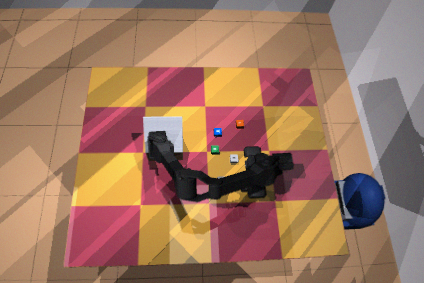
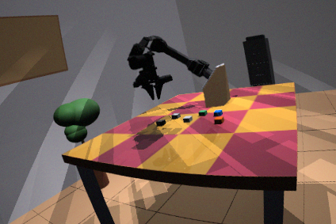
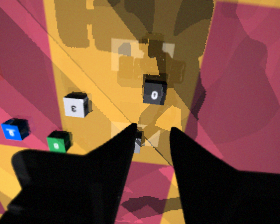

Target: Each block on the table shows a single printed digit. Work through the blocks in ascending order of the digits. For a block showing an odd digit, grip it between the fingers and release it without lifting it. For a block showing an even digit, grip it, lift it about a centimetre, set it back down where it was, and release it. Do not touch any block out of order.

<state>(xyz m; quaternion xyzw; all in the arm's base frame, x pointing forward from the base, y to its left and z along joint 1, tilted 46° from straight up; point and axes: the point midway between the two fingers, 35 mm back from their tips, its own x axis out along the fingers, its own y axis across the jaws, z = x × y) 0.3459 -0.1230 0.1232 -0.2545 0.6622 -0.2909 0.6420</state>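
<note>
The orange block lies 29 cm to the left of my gripper tip, 11 cm below it and 1 cm ahead of it. Also, from my gripper tip: black block: 11 cm below; white block: 12 cm to the left, 11 cm below, 3 cm behind; grey block: 11 cm below, 10 cm behind, 3 cm to the left.
</note>
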